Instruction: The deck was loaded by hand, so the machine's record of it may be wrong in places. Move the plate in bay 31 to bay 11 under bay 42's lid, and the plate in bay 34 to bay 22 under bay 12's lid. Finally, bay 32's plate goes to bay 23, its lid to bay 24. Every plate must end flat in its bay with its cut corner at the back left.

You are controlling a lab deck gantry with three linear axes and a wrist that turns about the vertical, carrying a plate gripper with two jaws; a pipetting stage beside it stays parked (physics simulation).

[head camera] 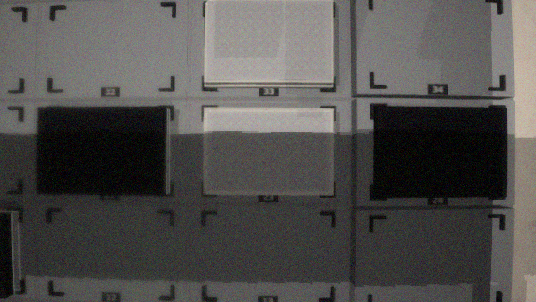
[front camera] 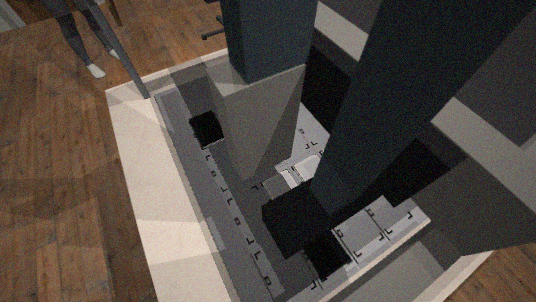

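Pixels of known places: robot's base, link origin: (front camera: 189, 122).
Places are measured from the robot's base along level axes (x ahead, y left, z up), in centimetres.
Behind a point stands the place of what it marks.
Note:
My gripper's black body (front camera: 295, 217) @[x 52.3, y 5.2, z 35.5 cm] hangs over the right part of the deck in the front view; its jaws are hidden and do not show in the head view. A light plate (front camera: 272, 186) @[x 35.7, y 12.6, z 1.4 cm] (head camera: 268, 155) @[x 39.2, y 14.6, z 1.4 cm] sits in bay 23, partly behind the gripper body in the front view. A black plate (head camera: 102, 150) @[x 23.2, y 15.0, z 1.6 cm] with a pale right edge sits in bay 22. Another black plate (front camera: 206, 129) @[x 7.3, y 3.8, z 1.6 cm] (head camera: 6, 255) @[x 12.7, y 4.4, z 1.4 cm] is in bay 11. Bays 32, 34 and 12 hold no plate in the head view. Bays 31 and 42 are not fully visible. Cut corners cannot be made out.
A light plate (front camera: 306, 167) @[x 35.5, y 24.6, z 1.4 cm] (head camera: 270, 45) @[x 39.3, y 25.2, z 1.4 cm] with a pale front edge sits in bay 33. A black slab (front camera: 327, 257) @[x 58.5, y 14.6, z 2.2 cm] (head camera: 440, 152) @[x 55.2, y 15.0, z 2.2 cm] with corner tabs fills bay 24. The grey pipetting stage (front camera: 260, 120) hides part of the deck. A pale rim (front camera: 155, 215) @[x 26.2, y -19.8, z -1.0 cm] borders the deck.

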